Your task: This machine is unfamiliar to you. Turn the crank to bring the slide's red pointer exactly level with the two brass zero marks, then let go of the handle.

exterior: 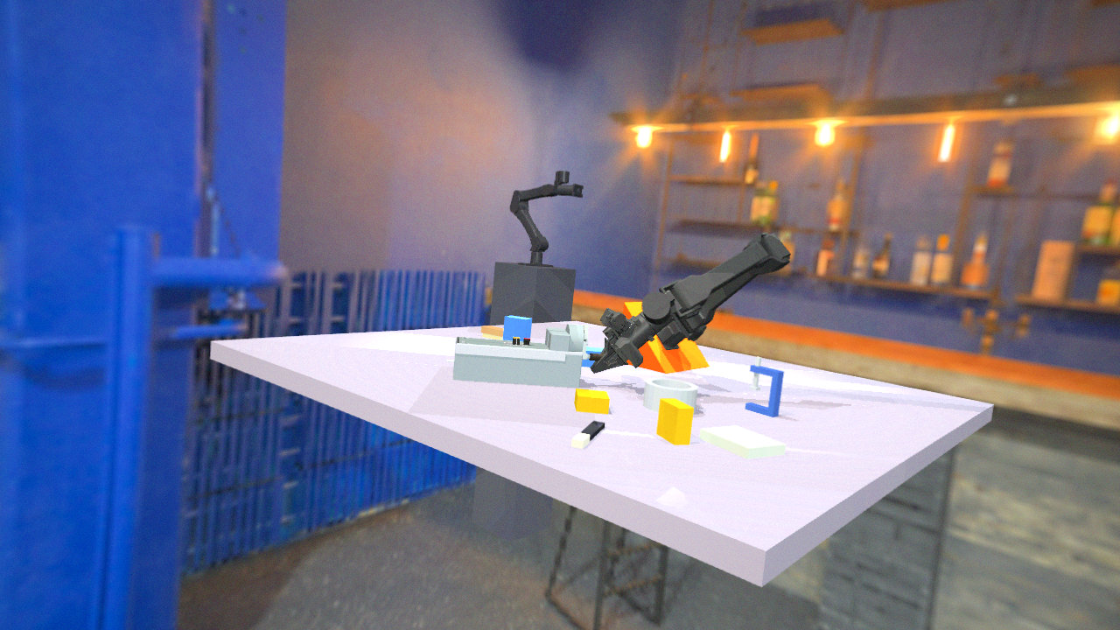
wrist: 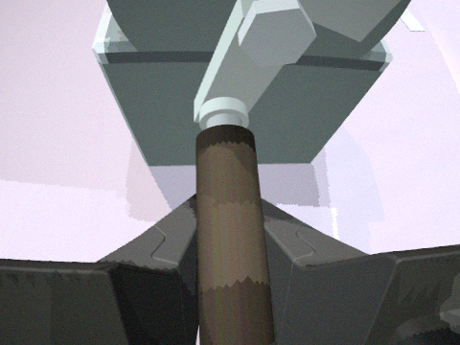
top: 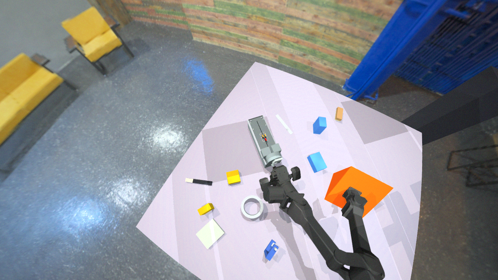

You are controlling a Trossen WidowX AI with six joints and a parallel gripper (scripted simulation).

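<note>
My gripper tip is now 3 cm below the brown crank handle, 1 cm to the right of it and 1 cm past it. From my gripper tip the other things lie so: metal strip 28 cm to the right, 7 cm ahead, 3 cm below; blue clamp 32 cm to the left, 15 cm behind, 2 cm above; red pointer 10 cm to the right, 10 cm ahead, 5 cm above.
</note>
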